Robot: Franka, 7 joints.
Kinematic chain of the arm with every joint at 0, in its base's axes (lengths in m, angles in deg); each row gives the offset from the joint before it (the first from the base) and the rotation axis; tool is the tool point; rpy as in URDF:
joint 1: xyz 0 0 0.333 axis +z
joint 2: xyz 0 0 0 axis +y
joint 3: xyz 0 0 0.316 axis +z
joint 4: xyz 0.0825 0 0 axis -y
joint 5: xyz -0.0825 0 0.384 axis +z
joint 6: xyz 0 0 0 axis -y
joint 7: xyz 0.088 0 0 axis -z
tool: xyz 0 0 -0.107 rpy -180 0 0
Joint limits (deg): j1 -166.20..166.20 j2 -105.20..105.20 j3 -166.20..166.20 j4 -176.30..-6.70 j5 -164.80..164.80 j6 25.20..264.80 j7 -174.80..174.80
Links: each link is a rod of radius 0.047 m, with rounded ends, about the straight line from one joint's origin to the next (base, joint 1, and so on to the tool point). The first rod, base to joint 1, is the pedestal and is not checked.
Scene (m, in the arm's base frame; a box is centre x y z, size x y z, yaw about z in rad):
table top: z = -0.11
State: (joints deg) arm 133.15 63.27 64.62 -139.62 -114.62 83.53 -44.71
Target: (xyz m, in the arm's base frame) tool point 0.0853 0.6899 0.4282
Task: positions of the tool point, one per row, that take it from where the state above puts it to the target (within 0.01 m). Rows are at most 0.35 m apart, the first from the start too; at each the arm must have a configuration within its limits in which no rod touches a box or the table.
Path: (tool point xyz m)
1: -0.4807 0.1269 0.0883
2: -0.4097 0.4108 0.1463
3: -0.1999 0.6239 0.2631
4: 0.0853 0.6899 0.4283

